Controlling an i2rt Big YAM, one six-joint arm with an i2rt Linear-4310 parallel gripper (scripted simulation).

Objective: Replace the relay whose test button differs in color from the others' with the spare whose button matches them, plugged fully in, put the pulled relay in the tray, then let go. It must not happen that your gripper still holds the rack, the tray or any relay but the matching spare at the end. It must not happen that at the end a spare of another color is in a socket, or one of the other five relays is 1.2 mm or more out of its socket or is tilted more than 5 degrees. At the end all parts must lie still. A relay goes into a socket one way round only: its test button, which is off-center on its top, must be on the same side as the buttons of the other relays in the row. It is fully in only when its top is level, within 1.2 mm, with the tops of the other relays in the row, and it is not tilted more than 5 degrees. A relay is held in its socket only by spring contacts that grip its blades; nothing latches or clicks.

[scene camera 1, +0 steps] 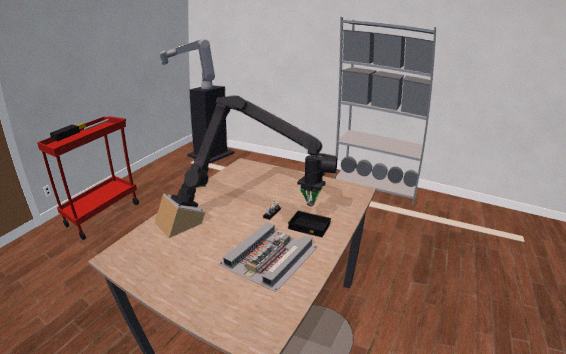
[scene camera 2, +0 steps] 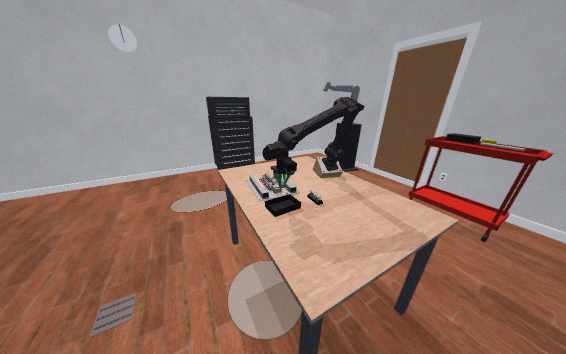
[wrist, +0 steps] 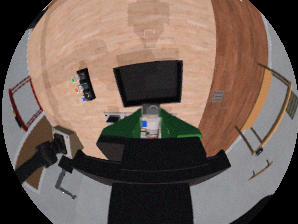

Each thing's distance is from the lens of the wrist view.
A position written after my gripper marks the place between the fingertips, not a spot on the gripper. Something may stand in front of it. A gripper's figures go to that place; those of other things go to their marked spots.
my gripper [wrist: 150,111]: 13 cm
black tray [wrist: 158,81]: 24 cm
